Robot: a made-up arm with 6 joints. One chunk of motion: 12 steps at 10 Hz.
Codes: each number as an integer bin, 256 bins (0 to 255) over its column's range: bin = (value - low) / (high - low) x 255, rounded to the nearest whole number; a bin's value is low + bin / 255 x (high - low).
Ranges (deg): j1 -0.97..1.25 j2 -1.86..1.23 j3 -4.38..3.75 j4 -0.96..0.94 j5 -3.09..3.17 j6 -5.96..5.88
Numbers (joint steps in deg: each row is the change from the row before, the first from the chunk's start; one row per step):
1: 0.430 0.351 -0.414 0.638 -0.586 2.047
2: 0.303 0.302 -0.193 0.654 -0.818 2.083
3: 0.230 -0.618 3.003 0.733 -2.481 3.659
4: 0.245 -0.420 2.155 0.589 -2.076 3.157
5: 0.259 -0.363 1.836 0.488 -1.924 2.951
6: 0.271 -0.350 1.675 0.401 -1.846 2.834
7: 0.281 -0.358 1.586 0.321 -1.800 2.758
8: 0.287 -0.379 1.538 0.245 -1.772 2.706
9: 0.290 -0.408 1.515 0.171 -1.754 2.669
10: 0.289 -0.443 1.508 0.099 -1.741 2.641
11: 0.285 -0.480 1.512 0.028 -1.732 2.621
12: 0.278 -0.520 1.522 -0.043 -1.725 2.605
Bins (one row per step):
1: 161 182 124 214 102 172
2: 146 178 131 217 93 173
3: 138 102 232 227 25 207
4: 140 119 205 208 41 196
5: 141 124 195 194 47 192
6: 143 125 190 183 51 189
7: 144 124 187 172 53 188
8: 144 122 186 162 54 187
9: 145 120 185 152 54 186
10: 145 117 185 142 55 185
11: 144 114 185 133 55 185
12: 143 111 185 123 56 184

